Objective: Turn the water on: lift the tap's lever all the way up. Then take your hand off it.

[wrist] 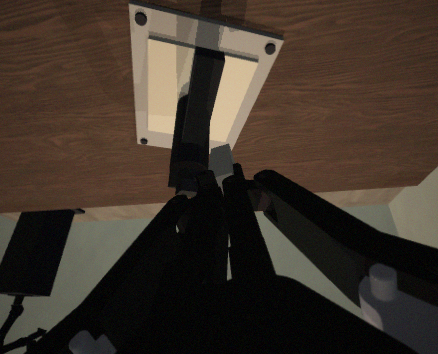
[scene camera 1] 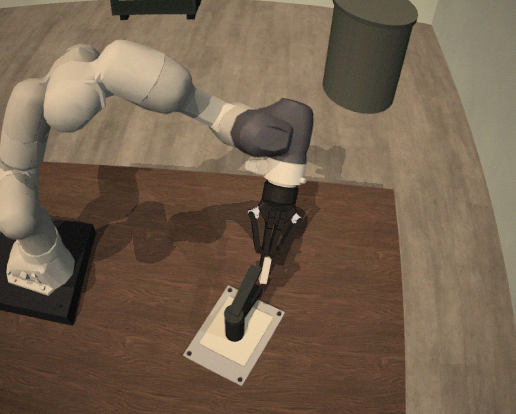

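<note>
The black tap [scene camera 1: 234, 328] [wrist: 201, 95] stands upright on a light mounting plate [scene camera 1: 202, 333] [wrist: 138, 90]. Its lever [scene camera 1: 245, 290] slants up from the top of the body, with its free end toward the gripper and raised clear of the spout [scene camera 1: 254, 298]. In the wrist view the dark tap parts overlap and are hard to tell apart. My gripper [scene camera 1: 265, 270] [wrist: 224, 160] is shut and empty, pointing down. Its closed tips are close beside the lever's free end, on the right in the scene view. Whether they touch it I cannot tell.
The plate lies on a brown wooden table [scene camera 1: 345, 300] [wrist: 340, 115]. The arm's black base [scene camera 1: 82, 270] is at the table's left. A dark round bin [scene camera 1: 367, 60] stands on the floor beyond the table.
</note>
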